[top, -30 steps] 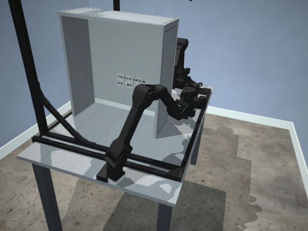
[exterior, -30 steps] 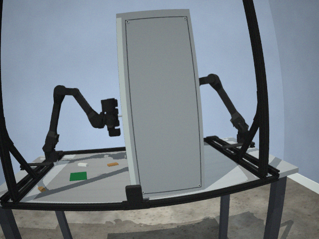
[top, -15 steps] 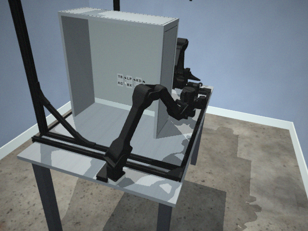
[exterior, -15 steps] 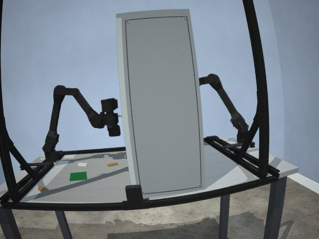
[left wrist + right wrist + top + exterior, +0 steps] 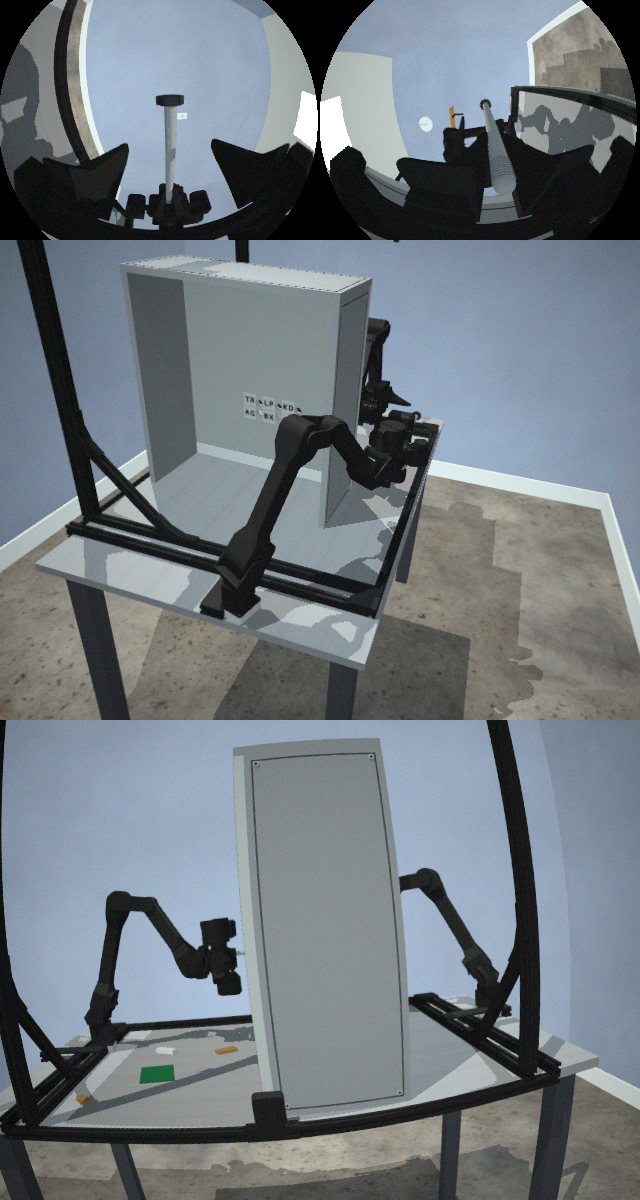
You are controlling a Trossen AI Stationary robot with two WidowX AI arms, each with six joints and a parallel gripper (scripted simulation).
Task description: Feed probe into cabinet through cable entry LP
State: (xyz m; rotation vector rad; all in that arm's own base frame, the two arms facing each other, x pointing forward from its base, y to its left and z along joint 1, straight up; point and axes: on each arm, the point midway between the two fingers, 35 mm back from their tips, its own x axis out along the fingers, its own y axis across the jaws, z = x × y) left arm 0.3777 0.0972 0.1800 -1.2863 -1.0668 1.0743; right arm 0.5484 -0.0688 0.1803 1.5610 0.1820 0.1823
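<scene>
Right now my left hand is 5 cm short of the rod and 6 cm to the left of it. Also, from my left hand: white block (19 cm behind, 17 cm to the left, 19 cm below); then green patch (36 cm behind, 15 cm to the left, 20 cm below); then LP label (35 cm behind, 11 cm to the right, 2 cm above).
Right now my right hand is 80 mm to the right of the rod. Also, from my right hand: white block 300 mm to the left, 240 mm behind, 190 mm below; then green patch 410 mm behind, 290 mm to the left, 200 mm below; then LP label 390 mm behind, 30 mm to the left, 20 mm above.
</scene>
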